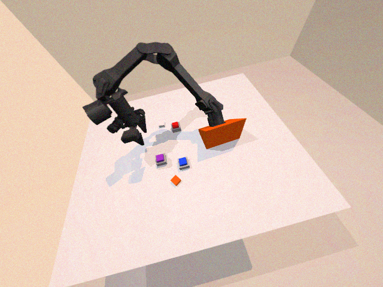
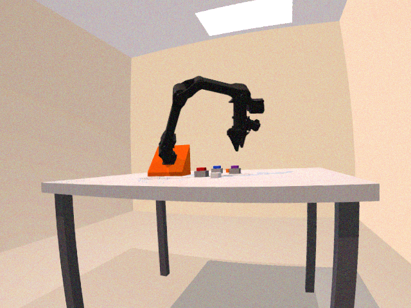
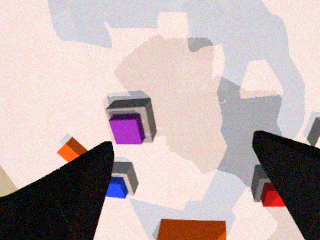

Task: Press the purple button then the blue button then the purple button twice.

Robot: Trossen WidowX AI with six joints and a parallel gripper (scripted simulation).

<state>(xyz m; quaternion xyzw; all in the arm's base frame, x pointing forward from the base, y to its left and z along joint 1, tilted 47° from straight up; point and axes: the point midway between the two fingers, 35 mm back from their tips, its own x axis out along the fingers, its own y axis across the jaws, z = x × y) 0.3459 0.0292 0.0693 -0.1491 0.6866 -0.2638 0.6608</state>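
Now: the purple button 30 mm behind my gripper tip, 80 mm to the left of it and 80 mm below it. Round my gripper tip: small white block 80 mm behind, 150 mm to the right, 100 mm below; red button 150 mm behind, 90 mm to the right, 80 mm below; blue button 130 mm behind, 130 mm to the left, 80 mm below.
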